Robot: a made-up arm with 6 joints. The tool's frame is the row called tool. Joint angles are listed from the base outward. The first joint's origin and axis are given. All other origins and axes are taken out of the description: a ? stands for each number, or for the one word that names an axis. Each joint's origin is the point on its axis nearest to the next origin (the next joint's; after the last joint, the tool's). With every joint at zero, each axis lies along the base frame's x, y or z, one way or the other. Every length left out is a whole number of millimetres.
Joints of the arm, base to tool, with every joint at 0 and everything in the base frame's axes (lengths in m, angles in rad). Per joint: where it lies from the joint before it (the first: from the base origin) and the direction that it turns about. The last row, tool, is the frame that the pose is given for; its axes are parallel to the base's.
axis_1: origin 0.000 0.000 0.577 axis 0 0 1
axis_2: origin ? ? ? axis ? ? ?
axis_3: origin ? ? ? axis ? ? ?
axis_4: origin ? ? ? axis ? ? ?
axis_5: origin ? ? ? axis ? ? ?
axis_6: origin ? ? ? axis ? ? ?
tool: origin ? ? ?
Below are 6 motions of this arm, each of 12 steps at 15 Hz.
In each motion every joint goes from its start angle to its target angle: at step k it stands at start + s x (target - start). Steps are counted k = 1, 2, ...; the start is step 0. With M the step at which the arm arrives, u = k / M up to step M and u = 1 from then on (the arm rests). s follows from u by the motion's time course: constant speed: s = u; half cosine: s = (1 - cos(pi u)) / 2; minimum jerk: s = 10 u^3 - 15 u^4 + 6 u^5.
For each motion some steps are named. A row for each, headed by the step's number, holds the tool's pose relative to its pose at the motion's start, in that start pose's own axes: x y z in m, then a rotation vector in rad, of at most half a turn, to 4 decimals.
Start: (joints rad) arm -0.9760 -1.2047 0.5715 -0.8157 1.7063 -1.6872
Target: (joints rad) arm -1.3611 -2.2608 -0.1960 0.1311 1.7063 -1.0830
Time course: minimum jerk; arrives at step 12
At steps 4, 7, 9, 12:
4: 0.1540 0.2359 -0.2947 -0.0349 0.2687 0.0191
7: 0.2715 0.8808 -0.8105 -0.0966 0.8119 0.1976
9: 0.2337 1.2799 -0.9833 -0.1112 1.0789 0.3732
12: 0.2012 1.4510 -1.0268 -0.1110 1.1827 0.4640

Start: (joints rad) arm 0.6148 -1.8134 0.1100 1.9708 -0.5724 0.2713
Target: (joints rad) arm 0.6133 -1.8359 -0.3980 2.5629 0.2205 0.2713
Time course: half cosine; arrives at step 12
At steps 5, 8, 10, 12:
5: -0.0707 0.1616 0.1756 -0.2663 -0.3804 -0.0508
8: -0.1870 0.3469 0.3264 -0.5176 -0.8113 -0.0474
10: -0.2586 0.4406 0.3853 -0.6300 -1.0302 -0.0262
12: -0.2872 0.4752 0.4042 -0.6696 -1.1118 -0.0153

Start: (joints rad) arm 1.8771 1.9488 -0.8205 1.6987 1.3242 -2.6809
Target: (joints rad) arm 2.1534 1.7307 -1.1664 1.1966 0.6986 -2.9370
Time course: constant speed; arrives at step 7
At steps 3, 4, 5, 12:
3: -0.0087 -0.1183 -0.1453 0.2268 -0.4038 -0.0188
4: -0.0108 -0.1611 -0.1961 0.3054 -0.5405 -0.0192
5: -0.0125 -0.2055 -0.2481 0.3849 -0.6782 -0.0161
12: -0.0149 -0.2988 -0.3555 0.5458 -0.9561 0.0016

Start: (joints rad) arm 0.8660 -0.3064 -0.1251 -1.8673 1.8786 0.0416
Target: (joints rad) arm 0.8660 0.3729 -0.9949 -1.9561 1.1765 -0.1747
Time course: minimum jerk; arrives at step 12
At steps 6, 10, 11, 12:
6: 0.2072 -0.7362 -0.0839 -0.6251 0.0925 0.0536
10: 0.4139 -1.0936 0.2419 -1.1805 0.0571 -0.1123
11: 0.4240 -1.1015 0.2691 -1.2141 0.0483 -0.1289
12: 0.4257 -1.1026 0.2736 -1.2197 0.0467 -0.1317

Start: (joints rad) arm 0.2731 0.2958 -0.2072 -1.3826 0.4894 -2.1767
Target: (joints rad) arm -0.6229 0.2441 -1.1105 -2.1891 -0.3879 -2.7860
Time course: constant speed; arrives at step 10
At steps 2, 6, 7, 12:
2: -0.0280 0.2626 0.1107 0.2880 -0.2413 0.1345
6: -0.2610 0.6282 0.3226 1.0554 -0.5164 0.4418
7: -0.3406 0.6776 0.3694 1.2752 -0.5331 0.5172
12: -0.5863 0.7229 0.4830 1.9658 -0.4349 0.7131

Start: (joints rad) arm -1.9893 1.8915 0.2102 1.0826 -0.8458 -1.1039
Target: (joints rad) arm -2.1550 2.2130 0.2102 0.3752 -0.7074 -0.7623
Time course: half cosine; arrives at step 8
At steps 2, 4, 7, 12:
2: 0.1233 0.0198 -0.0487 0.0044 0.1089 0.0570
4: 0.3987 0.0782 -0.2063 0.0312 0.3580 0.1979
7: 0.6927 0.1766 -0.4852 0.1035 0.6535 0.3793
12: 0.7129 0.1857 -0.5112 0.1114 0.6763 0.3936

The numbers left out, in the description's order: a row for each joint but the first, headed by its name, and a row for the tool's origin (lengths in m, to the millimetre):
axis_2: xyz 0.000 0.000 0.000, axis 0 1 0
axis_3: xyz 0.000 0.000 1.499, axis 0 -1 0
axis_4: xyz 1.179 0.000 0.000, axis -1 0 0
axis_5: xyz 0.000 -0.276 0.000, axis 0 -1 0
axis_6: xyz 0.000 0.000 0.000, axis -1 0 0
tool: xyz 0.000 0.000 0.000

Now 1 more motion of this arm.
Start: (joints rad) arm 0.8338 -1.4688 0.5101 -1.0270 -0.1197 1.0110
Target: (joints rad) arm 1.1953 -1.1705 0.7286 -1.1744 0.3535 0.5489
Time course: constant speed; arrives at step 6
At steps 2, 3, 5, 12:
2: 0.0970 -0.2022 -0.1332 0.3159 -0.0781 -0.1723
3: 0.1405 -0.2948 -0.2114 0.4713 -0.1203 -0.2596
5: 0.2184 -0.4591 -0.3877 0.7743 -0.2118 -0.4382
12: 0.2531 -0.5292 -0.4845 0.9207 -0.2615 -0.5303

